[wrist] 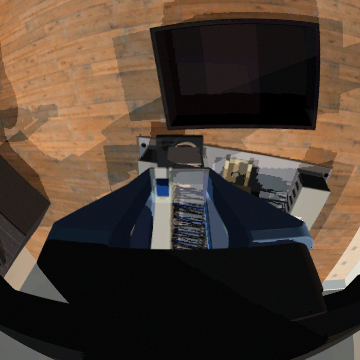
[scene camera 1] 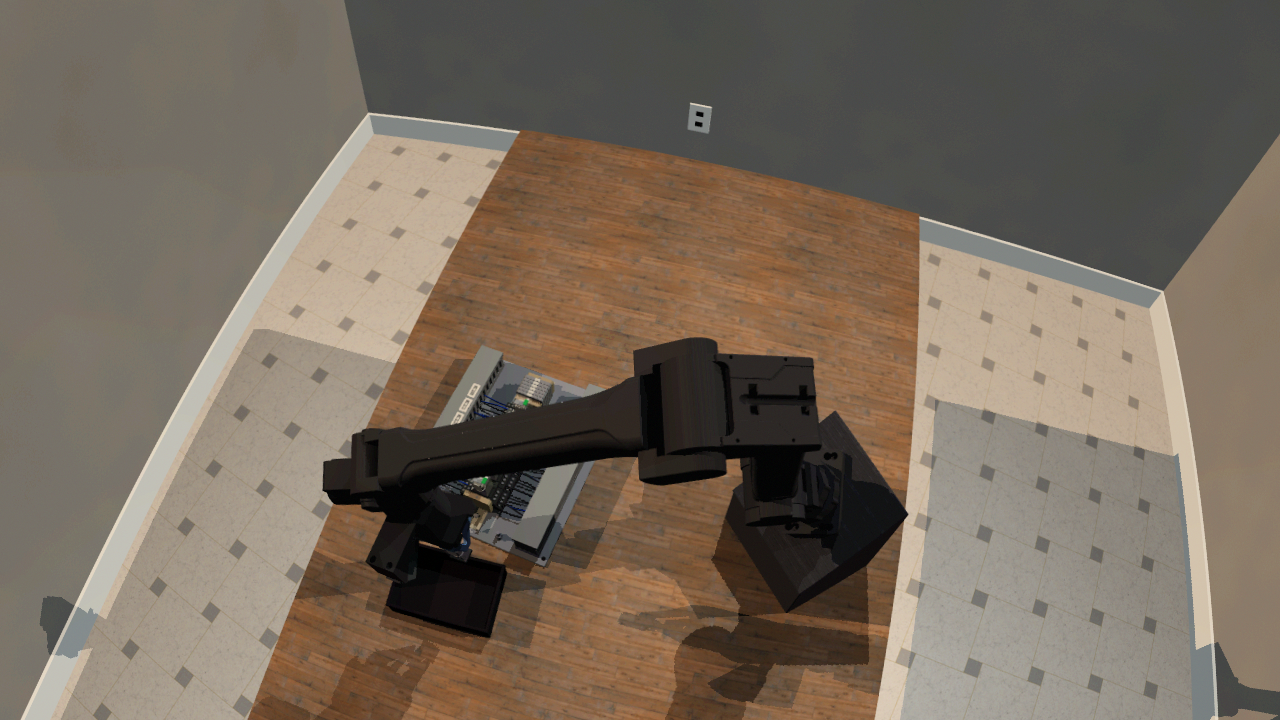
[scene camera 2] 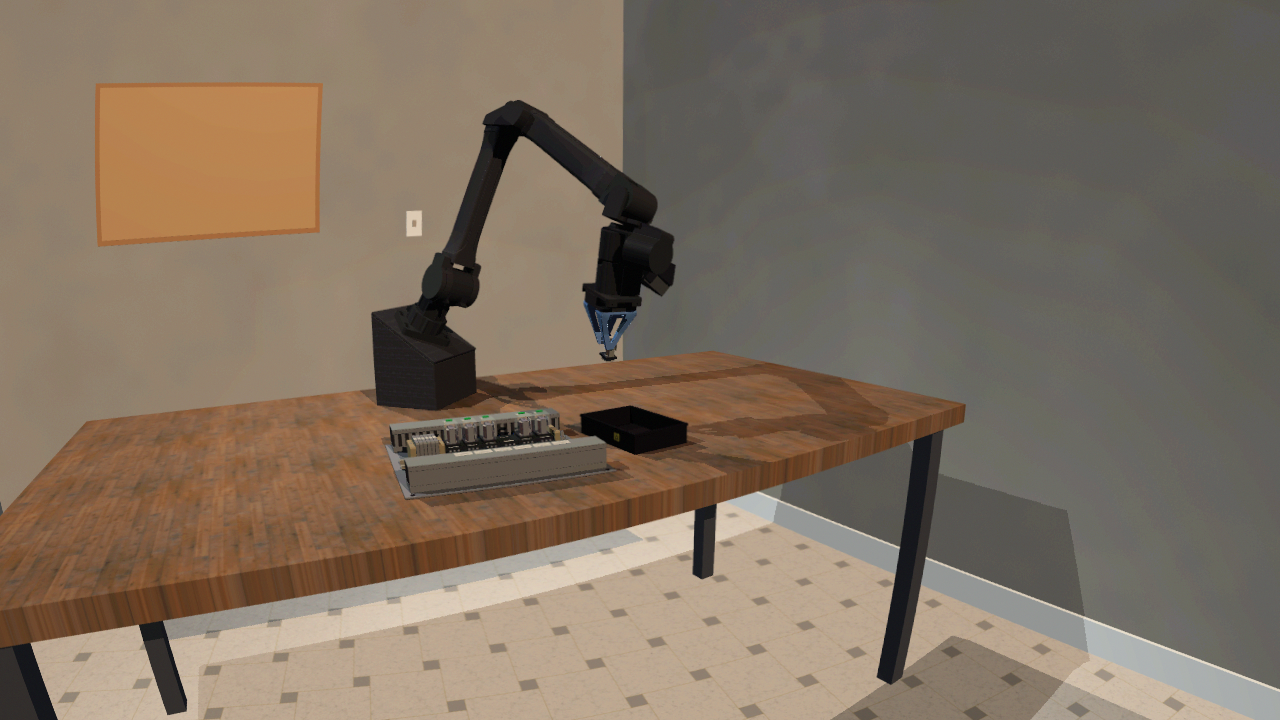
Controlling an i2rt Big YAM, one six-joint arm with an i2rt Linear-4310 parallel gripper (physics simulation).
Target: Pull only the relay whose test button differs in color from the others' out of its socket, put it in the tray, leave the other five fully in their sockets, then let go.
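Observation:
My gripper is shut on the relay with the blue test button. Its clear body and blue button show between the fingertips in the wrist view, with the black base outward. It hangs well above the table, apart from the panel and tray. The black tray has no relay visible in it; it lies ahead of the fingers in the wrist view. Several relays with green buttons stand in the socket row, with a gap among them. The arm and gripper hide much of the row in the other views.
The panel has tall grey wire ducts along both long sides. A tan end block stands at the row's tray end. The tray lies close beside that panel end. The arm's black base stands on the table.

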